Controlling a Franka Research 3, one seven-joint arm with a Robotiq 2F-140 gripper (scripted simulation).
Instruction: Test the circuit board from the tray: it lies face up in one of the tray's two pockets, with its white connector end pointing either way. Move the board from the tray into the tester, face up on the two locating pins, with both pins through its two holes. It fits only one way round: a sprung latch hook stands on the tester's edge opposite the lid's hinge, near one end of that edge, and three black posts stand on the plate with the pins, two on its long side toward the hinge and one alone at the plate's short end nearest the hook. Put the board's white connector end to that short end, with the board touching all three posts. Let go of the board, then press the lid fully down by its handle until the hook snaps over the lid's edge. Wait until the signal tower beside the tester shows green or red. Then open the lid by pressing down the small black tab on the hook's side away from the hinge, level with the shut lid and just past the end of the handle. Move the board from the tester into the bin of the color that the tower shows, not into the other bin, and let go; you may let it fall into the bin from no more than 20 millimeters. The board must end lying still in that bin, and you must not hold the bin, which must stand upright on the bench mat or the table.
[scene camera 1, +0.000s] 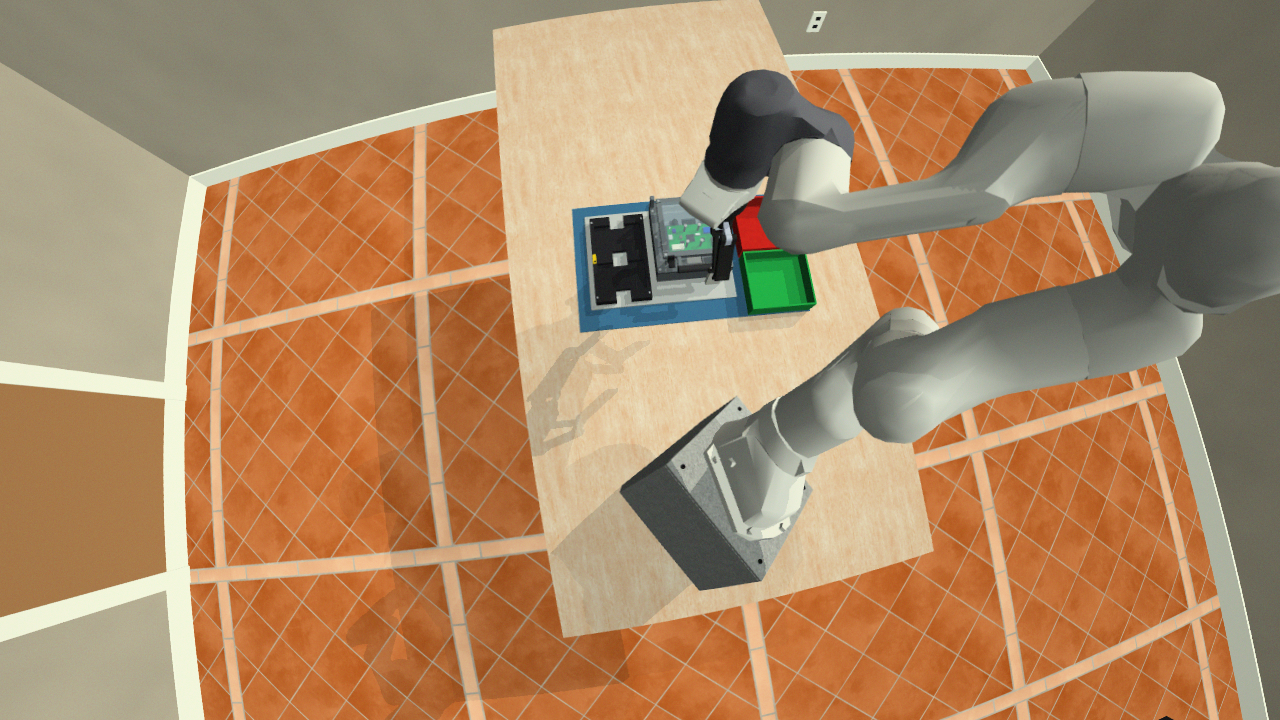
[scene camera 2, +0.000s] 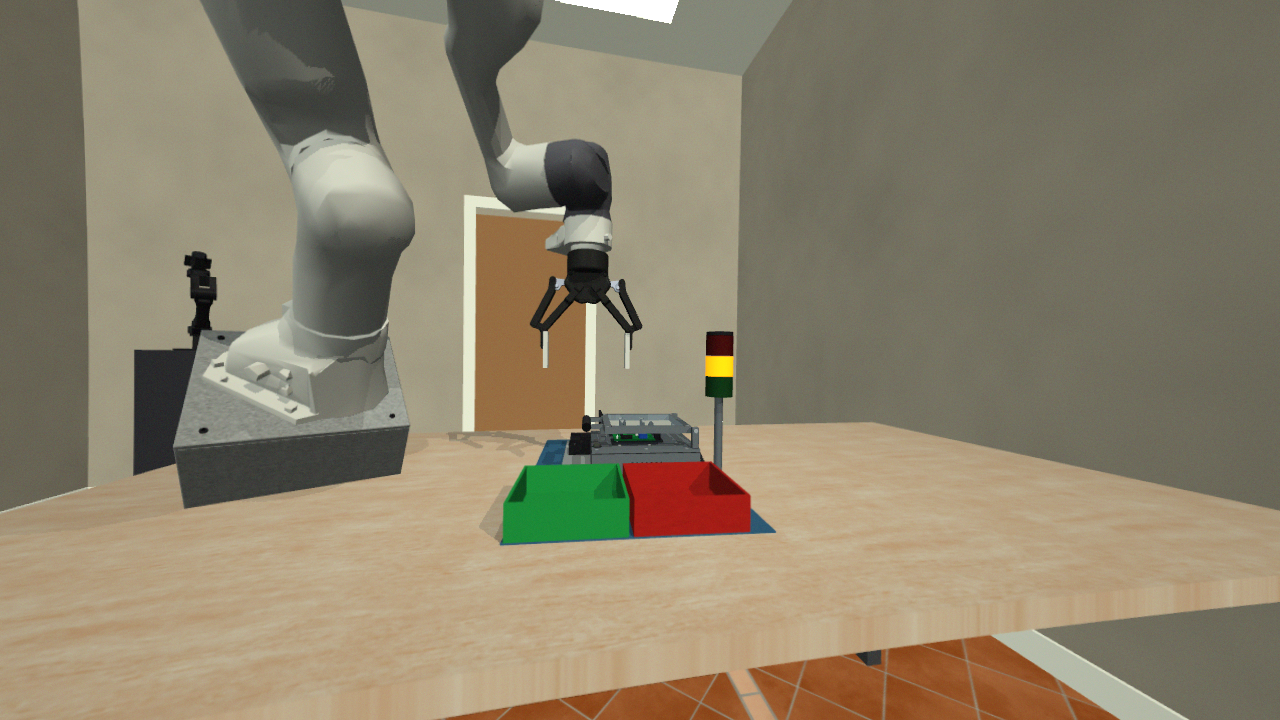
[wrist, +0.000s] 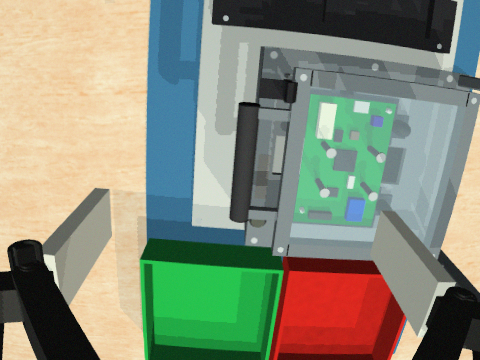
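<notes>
Latch hook (wrist: 285, 89). Clear lid (scene camera 1: 682, 235). Red bin (scene camera 2: 655, 515), (scene camera 1: 753, 236), (wrist: 321, 309). Green bin (scene camera 2: 527, 517), (scene camera 1: 775, 277), (wrist: 181, 304). My gripper (scene camera 2: 586, 368), (scene camera 1: 706, 247), (wrist: 245, 224).
</notes>
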